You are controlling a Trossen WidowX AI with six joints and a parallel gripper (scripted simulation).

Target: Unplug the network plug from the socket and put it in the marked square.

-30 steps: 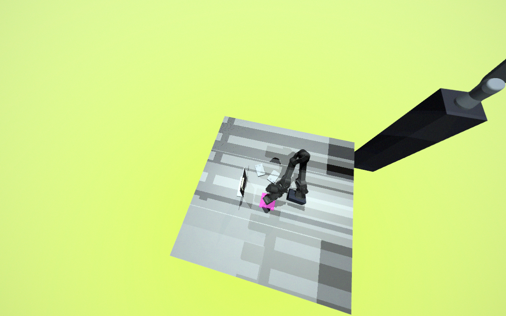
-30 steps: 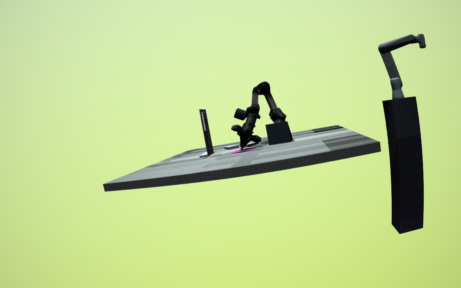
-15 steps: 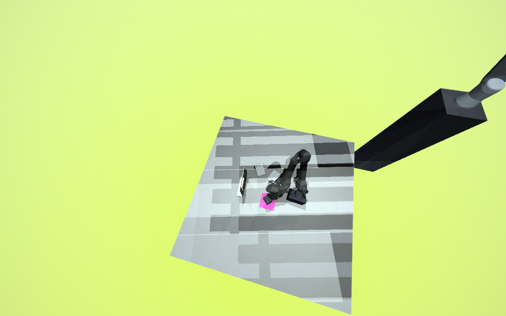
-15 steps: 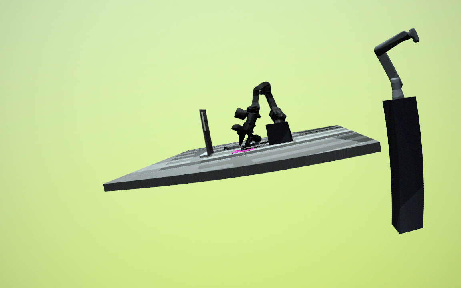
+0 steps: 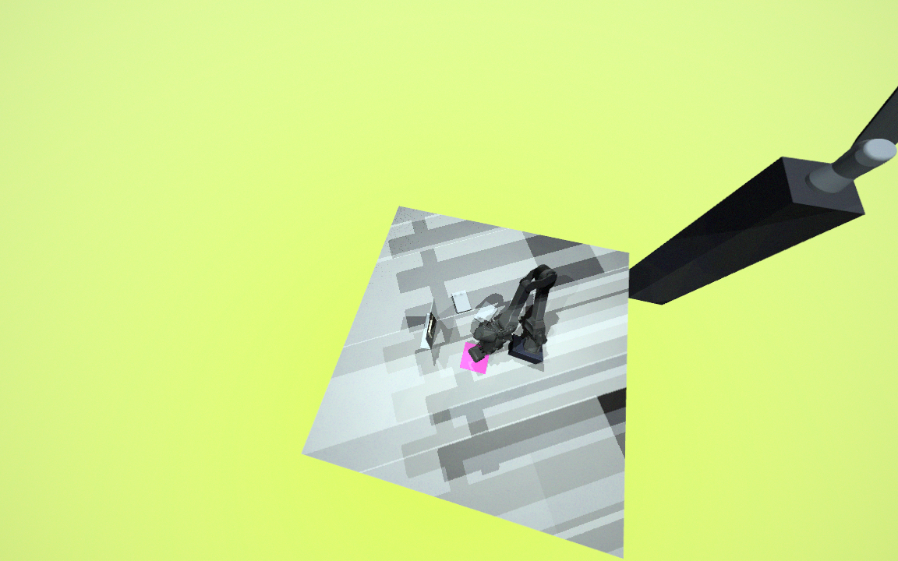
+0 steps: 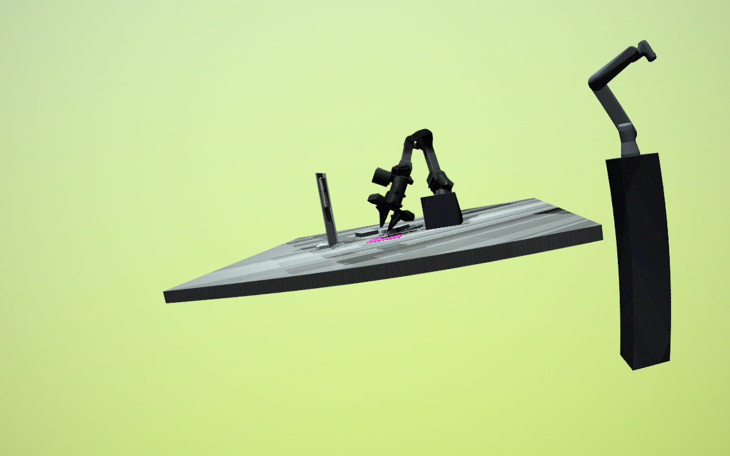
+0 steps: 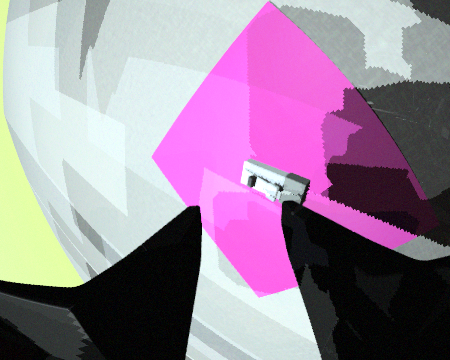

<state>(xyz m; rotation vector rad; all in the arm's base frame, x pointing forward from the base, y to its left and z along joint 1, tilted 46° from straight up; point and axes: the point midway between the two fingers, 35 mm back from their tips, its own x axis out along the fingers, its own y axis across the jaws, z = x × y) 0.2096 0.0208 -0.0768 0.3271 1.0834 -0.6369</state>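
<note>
Now: the grey network plug 2 cm below my gripper tip. From my gripper tip the other things lie so: upright panel (23 cm ahead, 6 cm to the right, 10 cm above); pink marked square (3 cm below).
</note>
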